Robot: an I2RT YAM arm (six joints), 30 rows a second.
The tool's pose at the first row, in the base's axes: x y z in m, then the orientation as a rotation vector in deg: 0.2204, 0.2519, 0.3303, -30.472, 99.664, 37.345
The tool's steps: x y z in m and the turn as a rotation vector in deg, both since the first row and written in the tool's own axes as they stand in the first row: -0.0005, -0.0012, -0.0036, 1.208, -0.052, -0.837; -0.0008, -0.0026, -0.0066, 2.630, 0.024, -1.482; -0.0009, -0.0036, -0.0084, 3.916, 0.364, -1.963; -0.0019, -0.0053, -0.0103, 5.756, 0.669, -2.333; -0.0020, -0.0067, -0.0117, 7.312, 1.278, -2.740; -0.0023, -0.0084, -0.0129, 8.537, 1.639, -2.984; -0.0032, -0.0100, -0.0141, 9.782, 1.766, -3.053; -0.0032, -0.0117, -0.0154, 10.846, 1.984, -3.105; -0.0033, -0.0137, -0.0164, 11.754, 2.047, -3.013; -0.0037, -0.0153, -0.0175, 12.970, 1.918, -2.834; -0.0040, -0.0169, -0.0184, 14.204, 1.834, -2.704
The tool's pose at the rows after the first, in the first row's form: 0.2187, 0.2486, 0.3313, -30.314, 99.596, 35.676; 0.2176, 0.2456, 0.3320, -29.897, 99.757, 33.930; 0.2170, 0.2436, 0.3323, -29.541, 100.181, 32.374; 0.2169, 0.2411, 0.3334, -28.690, 100.719, 30.401; 0.2169, 0.2391, 0.3335, -28.184, 101.446, 28.597; 0.2172, 0.2371, 0.3338, -27.672, 101.927, 27.250; 0.2176, 0.2351, 0.3347, -26.906, 102.251, 26.050; 0.2178, 0.2330, 0.3347, -26.287, 102.625, 25.006; 0.2184, 0.2308, 0.3347, -25.596, 102.877, 24.234; 0.2188, 0.2289, 0.3350, -24.541, 103.030, 23.281; 0.2192, 0.2271, 0.3352, -23.532, 103.199, 22.268
